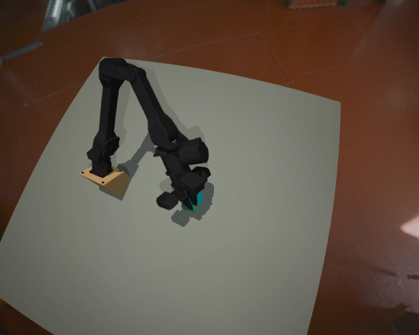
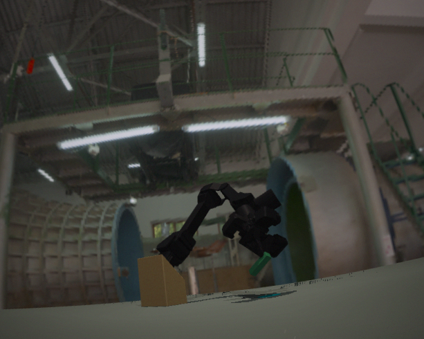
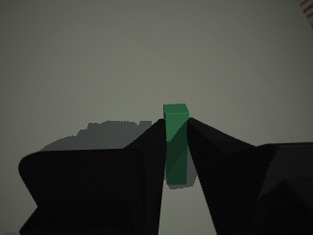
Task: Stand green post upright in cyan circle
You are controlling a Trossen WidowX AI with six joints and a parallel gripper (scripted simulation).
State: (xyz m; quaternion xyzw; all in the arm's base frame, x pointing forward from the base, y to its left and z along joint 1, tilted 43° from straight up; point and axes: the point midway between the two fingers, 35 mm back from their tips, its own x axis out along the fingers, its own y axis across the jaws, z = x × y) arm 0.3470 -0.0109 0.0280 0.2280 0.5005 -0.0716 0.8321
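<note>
Now: gripper tip 100 mm above the cyan circle, 50 mm to the right of it and 30 mm past it. From my gripper tip the other things lie so: green post 20 mm behind, 10 mm below.
</note>
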